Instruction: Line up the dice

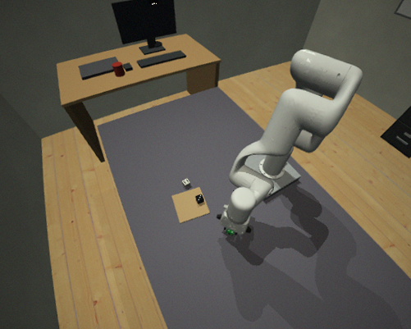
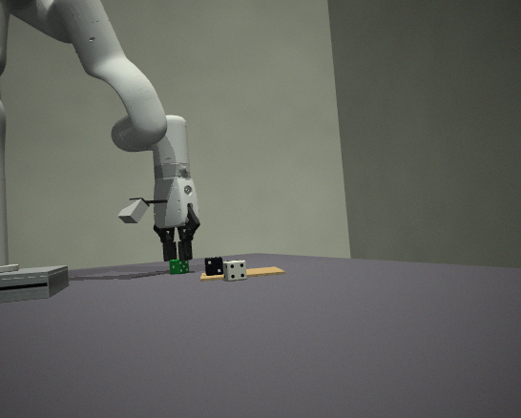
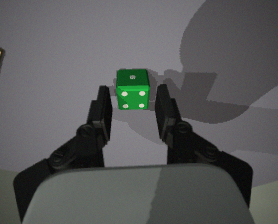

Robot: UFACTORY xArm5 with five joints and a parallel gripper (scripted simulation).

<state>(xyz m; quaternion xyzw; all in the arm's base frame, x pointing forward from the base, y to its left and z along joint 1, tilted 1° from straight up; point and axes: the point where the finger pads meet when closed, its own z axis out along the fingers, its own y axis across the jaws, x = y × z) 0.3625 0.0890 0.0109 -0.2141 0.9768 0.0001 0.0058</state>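
The green die is 30 mm below my hand. The rest, counted from my hand: tan mat (210 mm to the right, 60 mm ahead, 40 mm below); black die (190 mm to the right, 30 mm below, 10 mm ahead); white die (300 mm to the right, 30 mm below, 10 mm ahead).
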